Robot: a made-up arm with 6 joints.
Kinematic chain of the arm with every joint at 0, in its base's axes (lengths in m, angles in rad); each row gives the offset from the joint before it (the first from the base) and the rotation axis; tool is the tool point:
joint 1: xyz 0 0 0.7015 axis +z
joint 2: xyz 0.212 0 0 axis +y
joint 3: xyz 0 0 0.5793 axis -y
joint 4: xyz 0 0 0.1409 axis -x
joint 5: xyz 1.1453 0 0 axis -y
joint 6: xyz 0.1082 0 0 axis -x
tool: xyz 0 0 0
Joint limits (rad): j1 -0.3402..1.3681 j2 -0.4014..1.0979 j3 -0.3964..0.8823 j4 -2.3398..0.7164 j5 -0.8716..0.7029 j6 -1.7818..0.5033
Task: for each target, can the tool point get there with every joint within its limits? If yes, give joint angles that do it. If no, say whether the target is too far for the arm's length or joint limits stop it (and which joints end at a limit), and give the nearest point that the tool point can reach.
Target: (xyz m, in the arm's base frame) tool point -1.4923 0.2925 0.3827
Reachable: no: joint limits stop it (at a limit: joint 1, joint 2, joint 3, joint 5) | nearest point 0.1155 0.9136 -0.2386 | short by 1.832 m
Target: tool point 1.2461 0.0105 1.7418
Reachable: yes | joints 0.0219 -0.2320 0.0366 -1.0898 0.1760 -0.7894
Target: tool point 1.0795 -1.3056 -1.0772
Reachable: no: too far | nearest point 1.0533 -0.4463 -0.2004 | short by 1.228 m
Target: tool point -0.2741 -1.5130 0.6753
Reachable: no: joint limits stop it (at a limit: joint 1, joint 3, joint 4, joint 5) | nearest point 1.0563 -0.4316 -0.0038 | short by 1.844 m
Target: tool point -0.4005 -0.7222 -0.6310
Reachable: no: joint limits stop it (at a limit: joint 1, joint 2, joint 3, joint 5) | nearest point 0.8267 -0.3442 -0.2404 | short by 1.342 m
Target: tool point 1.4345 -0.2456 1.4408
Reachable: yes | joints -0.1569 0.0134 0.0649 0.3916 -0.4633 0.2968
